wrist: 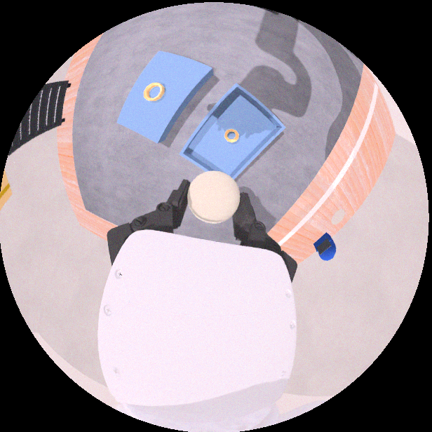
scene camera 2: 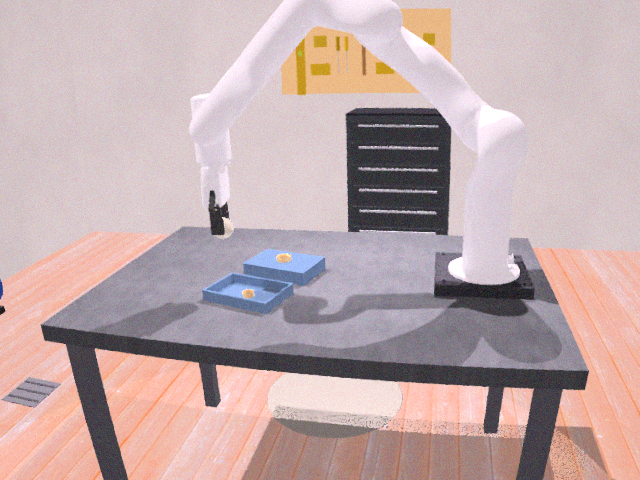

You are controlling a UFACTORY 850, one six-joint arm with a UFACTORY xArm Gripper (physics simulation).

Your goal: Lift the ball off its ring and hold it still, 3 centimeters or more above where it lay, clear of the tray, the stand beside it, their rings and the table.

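A cream ball (scene camera 2: 225, 227) (wrist: 214, 196) is held between the black fingers of my gripper (scene camera 2: 220, 225) (wrist: 212, 196), which is shut on it. In the scene view the ball hangs high above the table, clear of the tray and the stand. The blue tray (scene camera 2: 276, 298) (wrist: 260, 150) has low walls, and an orange ring (scene camera 2: 248, 293) (wrist: 231, 135) lies on its floor with no ball on it. The blue stand (scene camera 2: 308, 261) (wrist: 186, 75) is beside the tray, with a second ring (scene camera 2: 283, 257) (wrist: 154, 92) on its top, also empty. The fingers hide part of the ball in the scene view.
The dark grey table (scene camera 2: 382, 330) (wrist: 110, 170) carries the tray, the stand and the arm's black base (scene camera 2: 483, 290) at the right. A black drawer cabinet (scene camera 2: 398, 159) (wrist: 42, 115) stands behind the table. Shadows of the arm fall across the table top.
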